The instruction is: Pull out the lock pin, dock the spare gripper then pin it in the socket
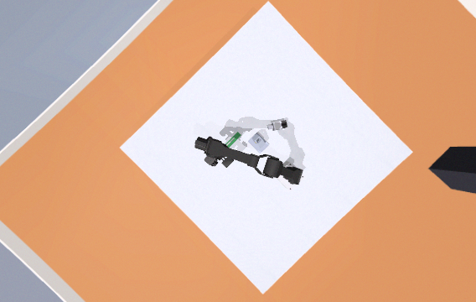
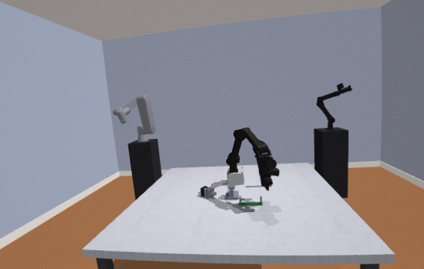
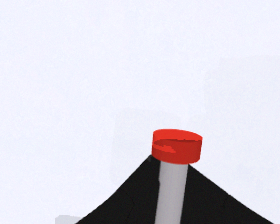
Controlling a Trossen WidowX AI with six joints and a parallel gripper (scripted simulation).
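Right now my gripper tip is 100 mm to the left of the green strip and 60 mm above it. Also, from my gripper tip: spare gripper (140 mm behind, 360 mm to the right, 50 mm below); then bluish-grey socket (120 mm behind, 210 mm to the right, 30 mm below).
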